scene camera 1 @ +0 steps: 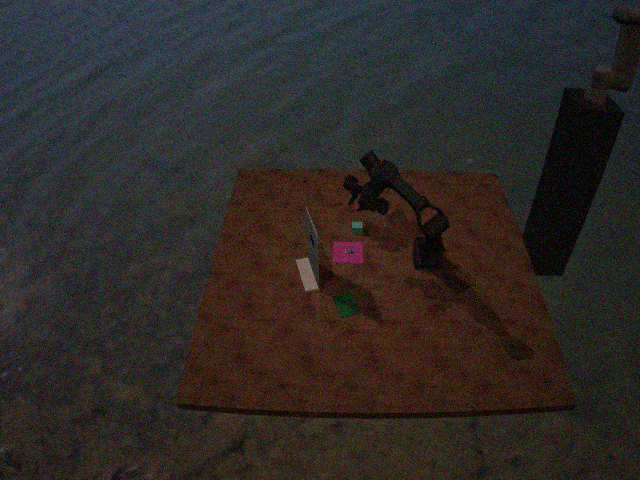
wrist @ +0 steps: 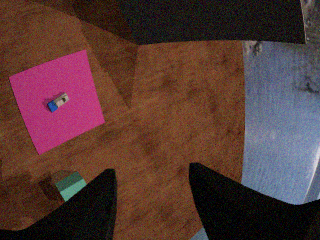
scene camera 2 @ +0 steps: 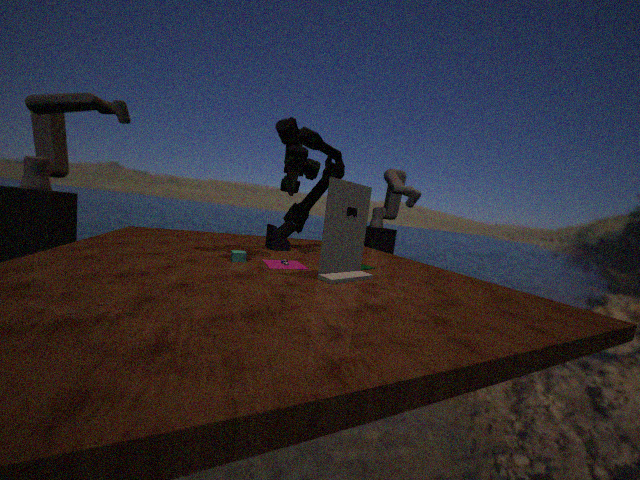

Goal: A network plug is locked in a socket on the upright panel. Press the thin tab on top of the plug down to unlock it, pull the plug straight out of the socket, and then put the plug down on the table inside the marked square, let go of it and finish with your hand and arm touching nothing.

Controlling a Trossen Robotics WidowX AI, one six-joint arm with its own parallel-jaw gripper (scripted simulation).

Note:
In view: my gripper (scene camera 2: 292, 191) and a magenta square (wrist: 34, 88).
My gripper also shows in scene camera 1 (scene camera 1: 352, 207) and in the wrist view (wrist: 152, 174).

